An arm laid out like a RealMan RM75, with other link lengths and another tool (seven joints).
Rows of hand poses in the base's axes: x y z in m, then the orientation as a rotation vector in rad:
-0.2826 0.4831 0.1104 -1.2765 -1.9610 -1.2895
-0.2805 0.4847 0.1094 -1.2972 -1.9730 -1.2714
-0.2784 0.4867 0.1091 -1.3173 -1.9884 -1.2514
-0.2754 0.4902 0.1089 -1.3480 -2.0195 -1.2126
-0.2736 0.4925 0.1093 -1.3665 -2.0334 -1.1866
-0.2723 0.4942 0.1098 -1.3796 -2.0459 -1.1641
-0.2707 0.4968 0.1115 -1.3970 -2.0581 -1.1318
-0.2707 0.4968 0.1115 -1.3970 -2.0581 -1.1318
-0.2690 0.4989 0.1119 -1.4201 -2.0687 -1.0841
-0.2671 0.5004 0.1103 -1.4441 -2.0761 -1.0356
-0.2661 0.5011 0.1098 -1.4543 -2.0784 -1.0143
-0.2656 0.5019 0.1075 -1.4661 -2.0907 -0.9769
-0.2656 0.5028 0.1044 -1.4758 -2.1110 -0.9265
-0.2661 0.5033 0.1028 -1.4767 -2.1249 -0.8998
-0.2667 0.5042 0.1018 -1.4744 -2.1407 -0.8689
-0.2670 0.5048 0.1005 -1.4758 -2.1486 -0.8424
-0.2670 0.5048 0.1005 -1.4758 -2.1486 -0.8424
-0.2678 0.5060 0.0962 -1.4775 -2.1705 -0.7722
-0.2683 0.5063 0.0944 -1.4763 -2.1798 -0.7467
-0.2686 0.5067 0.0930 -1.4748 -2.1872 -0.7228
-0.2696 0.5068 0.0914 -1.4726 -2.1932 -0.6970
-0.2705 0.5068 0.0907 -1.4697 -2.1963 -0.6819
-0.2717 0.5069 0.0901 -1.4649 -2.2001 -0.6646
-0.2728 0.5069 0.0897 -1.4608 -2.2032 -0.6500
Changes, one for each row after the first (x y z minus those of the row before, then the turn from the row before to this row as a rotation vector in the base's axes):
0.0021 0.0016 -0.0010 -0.0210 0.0050 -0.0077
0.0021 0.0020 -0.0003 -0.0236 0.0038 -0.0065
0.0030 0.0035 -0.0002 -0.0436 0.0056 -0.0070
0.0018 0.0023 0.0004 -0.0242 0.0076 -0.0039
0.0013 0.0017 0.0005 -0.0202 0.0061 -0.0014
0.0016 0.0026 0.0017 -0.0251 0.0120 -0.0017
0.0000 0.0000 0.0000 0.0000 0.0000 0.0000
0.0017 0.0021 0.0004 -0.0319 0.0219 -0.0017
0.0019 0.0015 -0.0016 -0.0310 0.0237 -0.0028
0.0010 0.0007 -0.0005 -0.0131 0.0108 -0.0012
0.0005 0.0008 -0.0023 -0.0258 0.0139 0.0031
0.0000 0.0009 -0.0031 -0.0350 0.0163 0.0087
-0.0005 0.0005 -0.0016 -0.0189 0.0068 0.0079
-0.0006 0.0009 -0.0010 -0.0206 0.0082 0.0113
-0.0003 0.0006 -0.0013 -0.0158 0.0101 0.0064
0.0000 0.0000 0.0000 0.0000 0.0000 0.0000
-0.0008 0.0012 -0.0043 -0.0424 0.0255 0.0180
-0.0005 0.0003 -0.0018 -0.0157 0.0083 0.0079
-0.0003 0.0004 -0.0014 -0.0139 0.0086 0.0074
-0.0010 0.0001 -0.0016 -0.0139 0.0106 0.0079
-0.0009 0.0000 -0.0007 -0.0073 0.0067 0.0056
-0.0012 0.0001 -0.0006 -0.0080 0.0077 0.0075
-0.0011 0.0000 -0.0004 -0.0067 0.0066 0.0063

